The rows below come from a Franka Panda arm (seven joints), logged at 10 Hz.
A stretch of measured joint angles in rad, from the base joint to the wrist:
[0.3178, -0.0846, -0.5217, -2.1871, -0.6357, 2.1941, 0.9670]
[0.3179, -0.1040, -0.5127, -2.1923, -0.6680, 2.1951, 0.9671]
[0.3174, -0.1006, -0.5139, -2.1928, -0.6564, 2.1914, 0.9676]
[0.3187, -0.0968, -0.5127, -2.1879, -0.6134, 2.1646, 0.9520]
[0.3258, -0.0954, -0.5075, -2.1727, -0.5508, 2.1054, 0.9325]
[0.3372, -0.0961, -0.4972, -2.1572, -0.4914, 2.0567, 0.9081]
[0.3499, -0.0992, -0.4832, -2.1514, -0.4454, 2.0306, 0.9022]
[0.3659, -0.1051, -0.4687, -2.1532, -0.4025, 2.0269, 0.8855]
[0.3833, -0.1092, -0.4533, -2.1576, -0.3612, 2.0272, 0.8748]
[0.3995, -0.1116, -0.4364, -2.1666, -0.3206, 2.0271, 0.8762]
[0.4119, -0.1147, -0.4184, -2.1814, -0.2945, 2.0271, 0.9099]
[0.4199, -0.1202, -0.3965, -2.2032, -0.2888, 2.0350, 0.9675]
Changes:
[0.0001, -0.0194, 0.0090, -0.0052, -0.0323, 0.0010, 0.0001]
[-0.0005, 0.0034, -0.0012, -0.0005, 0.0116, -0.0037, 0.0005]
[0.0013, 0.0038, 0.0012, 0.0049, 0.0430, -0.0268, -0.0156]
[0.0071, 0.0014, 0.0052, 0.0152, 0.0626, -0.0592, -0.0195]
[0.0114, -0.0007, 0.0103, 0.0155, 0.0594, -0.0487, -0.0244]
[0.0127, -0.0031, 0.0140, 0.0058, 0.0460, -0.0261, -0.0059]
[0.0160, -0.0059, 0.0145, -0.0018, 0.0429, -0.0037, -0.0167]
[0.0174, -0.0041, 0.0154, -0.0044, 0.0413, 0.0003, -0.0107]
[0.0162, -0.0024, 0.0169, -0.0090, 0.0406, -0.0001, 0.0014]
[0.0124, -0.0031, 0.0180, -0.0148, 0.0261, 0.0000, 0.0337]
[0.0080, -0.0055, 0.0219, -0.0218, 0.0057, 0.0079, 0.0576]

